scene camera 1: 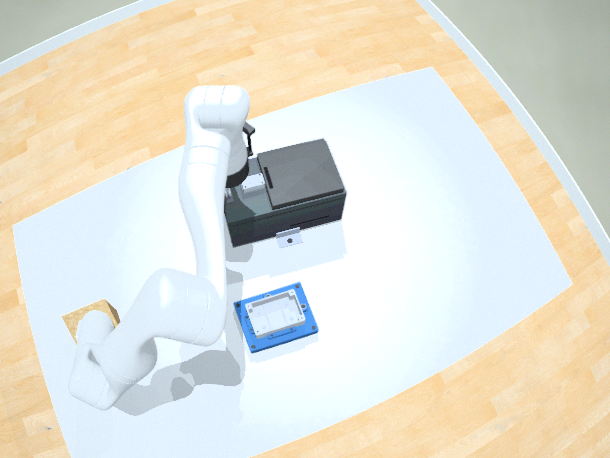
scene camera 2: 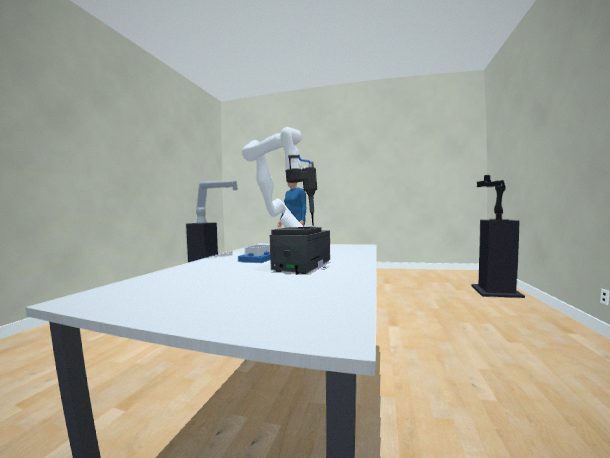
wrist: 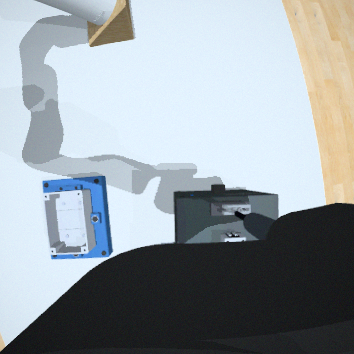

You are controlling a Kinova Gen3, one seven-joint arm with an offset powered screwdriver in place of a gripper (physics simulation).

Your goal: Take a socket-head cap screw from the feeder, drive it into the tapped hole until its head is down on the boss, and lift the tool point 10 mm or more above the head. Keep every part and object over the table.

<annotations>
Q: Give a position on a blue fixture plate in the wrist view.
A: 98, 196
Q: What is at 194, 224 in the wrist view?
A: A dark screw feeder.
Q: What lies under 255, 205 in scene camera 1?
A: A dark screw feeder.
</annotations>
